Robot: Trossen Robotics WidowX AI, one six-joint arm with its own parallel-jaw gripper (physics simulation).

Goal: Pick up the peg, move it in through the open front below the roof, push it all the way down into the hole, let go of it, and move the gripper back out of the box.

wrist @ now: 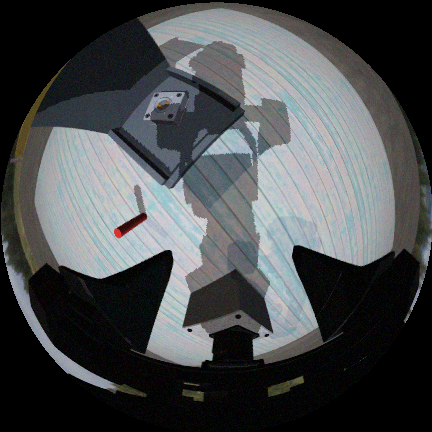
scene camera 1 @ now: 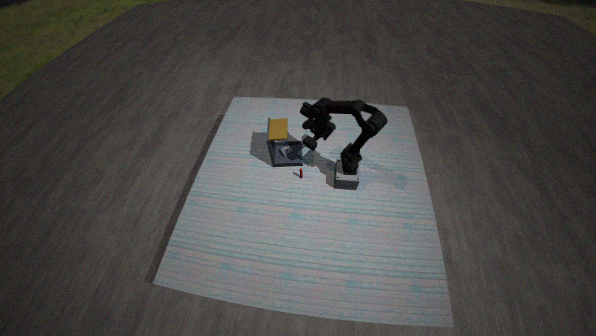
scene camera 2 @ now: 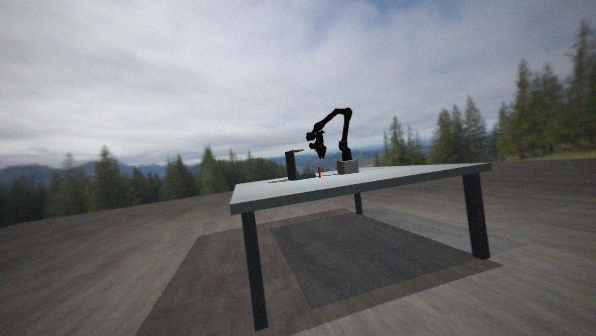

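Where they show: gripper, fingertip midpoint: [wrist: 234,255] [scene camera 1: 318,145] [scene camera 2: 321,158]; arm's base, link origin: [wrist: 234,335] [scene camera 1: 349,169] [scene camera 2: 347,160].
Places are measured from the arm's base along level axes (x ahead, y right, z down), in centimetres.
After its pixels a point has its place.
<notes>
The red peg [scene camera 1: 301,173] @[x 24.2, y 0.8, z 4.8 cm] [scene camera 2: 319,172] @[x 24.8, y 0.8, z 6.1 cm] [wrist: 131,225] @[x 24.0, y 2.0, z 4.8 cm] stands upright on the table, beside the box. The box [scene camera 1: 287,164] @[x 32.1, y 8.7, z 7.8 cm] [scene camera 2: 291,166] @[x 40.8, y 14.2, z -0.7 cm] [wrist: 142,157] @[x 29.9, y 9.7, z 7.2 cm] has a dark floor with low side rims, a tall dark back wall and a yellow roof [scene camera 1: 278,129] @[x 35.2, y 15.8, z -12.6 cm] [scene camera 2: 298,150] @[x 34.4, y 11.9, z -12.1 cm]. A grey block [wrist: 169,107] @[x 31.7, y 17.8, z 6.0 cm] with a round hole [wrist: 163,104] @[x 34.0, y 17.8, z 7.5 cm] sits on the box floor. My gripper [scene camera 1: 319,139] @[x 15.1, y 12.6, z -3.8 cm] [scene camera 2: 321,156] @[x 15.1, y 12.6, z -3.8 cm] [wrist: 234,255] @[x 15.1, y 12.6, z -3.8 cm] is open and empty, pointing down above the table in front of the box. In the wrist view the peg lies to the left, beyond the left finger.
The arm's grey base block [scene camera 1: 346,181] @[x 2.1, y -6.1, z 1.5 cm] [scene camera 2: 347,166] @[x 4.7, y -5.8, z 4.4 cm] [wrist: 227,300] @[x 6.3, y 4.1, z 2.8 cm] stands on the table [scene camera 1: 300,240] @[x 24.6, y -32.4, z 9.9 cm] [scene camera 2: 360,184] @[x 38.0, y -61.0, z 10.4 cm], to the right of the peg in both scene views. The arm's shadow falls across the table and part of the box floor. The box's back wall rises high beside its floor.
</notes>
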